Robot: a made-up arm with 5 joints. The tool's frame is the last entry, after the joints.
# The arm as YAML. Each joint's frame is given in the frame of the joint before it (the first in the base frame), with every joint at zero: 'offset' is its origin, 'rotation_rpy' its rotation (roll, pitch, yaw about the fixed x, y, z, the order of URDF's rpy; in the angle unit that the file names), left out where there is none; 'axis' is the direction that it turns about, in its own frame. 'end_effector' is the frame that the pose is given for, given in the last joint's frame.
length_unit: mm
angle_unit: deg
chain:
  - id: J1
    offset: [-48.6, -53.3, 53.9]
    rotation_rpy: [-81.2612, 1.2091, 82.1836]
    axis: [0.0, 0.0, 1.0]
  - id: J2
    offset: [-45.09, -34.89, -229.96]
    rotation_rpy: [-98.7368, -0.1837, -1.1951]
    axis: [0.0, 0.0, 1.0]
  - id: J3
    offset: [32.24, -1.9, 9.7]
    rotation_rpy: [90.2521, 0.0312, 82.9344]
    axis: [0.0, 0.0, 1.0]
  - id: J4
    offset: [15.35, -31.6, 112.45]
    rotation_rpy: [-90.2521, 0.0, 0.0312]
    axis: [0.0, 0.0, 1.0]
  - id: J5
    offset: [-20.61, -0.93, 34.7]
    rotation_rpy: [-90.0, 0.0, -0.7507]
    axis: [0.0, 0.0, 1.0]
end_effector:
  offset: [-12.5, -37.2, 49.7]
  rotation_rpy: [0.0, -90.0, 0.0]
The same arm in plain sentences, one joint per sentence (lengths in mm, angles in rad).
The arm has five revolute joints in a row. What follows holds with every joint at zero, and every direction is one of the base frame's.
Joint 1 lies 48.6 mm along -x and 53.3 mm along -y and 53.9 mm along +z from the base frame's origin and rotates about the direction (-0.978772, 0.137596, 0.151896).
Joint 2 lies 224.3 mm along +x and 76.3 mm along -y and 0.5 mm along +z from joint 1 and rotates about -z.
Joint 3 lies 2.5 mm along +x and 32.2 mm along +y and 9.7 mm along -z from joint 2 and rotates about the direction (0.0131, 0.999905, 0.0044).
Joint 4 lies 16.8 mm along +x and 112.1 mm along +y and 32.1 mm along +z from joint 3 and rotates about -z.
Joint 5 lies 20.6 mm along -x and 1.2 mm along +y and 34.7 mm along -z from joint 4 and rotates about -y.
The tool frame, which is the frame that the pose is given for, lies 12.5 mm along -x and 49.7 mm along -y and 37.2 mm along -z from joint 5; its axes are the base frame's turned by roll 1.5708, pitch 0 and yaw -1.5708 rad (as in URDF: about the fixed x, then y, then z).

